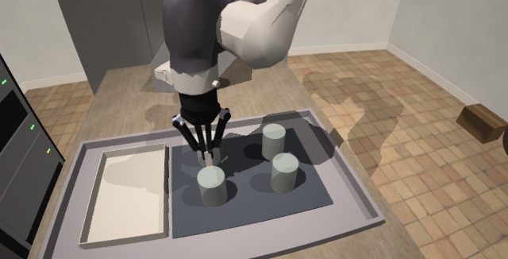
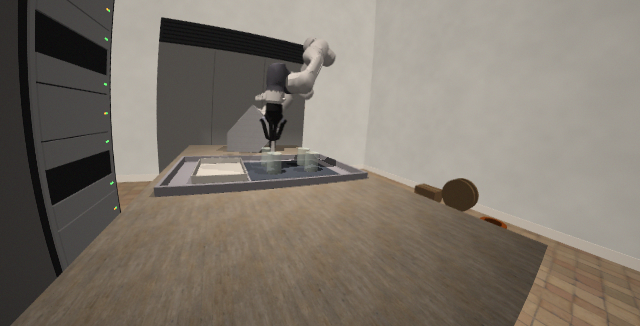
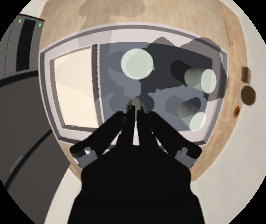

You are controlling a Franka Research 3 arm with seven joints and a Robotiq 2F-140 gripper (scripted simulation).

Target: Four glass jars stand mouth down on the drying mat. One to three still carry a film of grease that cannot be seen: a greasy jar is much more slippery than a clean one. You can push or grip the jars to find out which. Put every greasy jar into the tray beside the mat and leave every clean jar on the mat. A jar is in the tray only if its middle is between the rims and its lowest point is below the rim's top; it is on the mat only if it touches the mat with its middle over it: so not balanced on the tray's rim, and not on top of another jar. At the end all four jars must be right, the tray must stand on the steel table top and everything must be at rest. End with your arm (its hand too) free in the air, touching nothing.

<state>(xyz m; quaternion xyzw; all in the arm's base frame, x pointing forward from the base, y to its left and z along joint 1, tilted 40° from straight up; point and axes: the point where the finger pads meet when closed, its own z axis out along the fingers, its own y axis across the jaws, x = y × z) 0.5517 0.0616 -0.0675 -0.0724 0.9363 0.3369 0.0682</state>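
Now: hand 20 mm to the left of the rimmed steel table top and 110 mm above it. Round my hand: dark drying mat (30 mm behind, 90 mm to the left, 110 mm below); cream tray (20 mm ahead, 230 mm to the right, 100 mm below).
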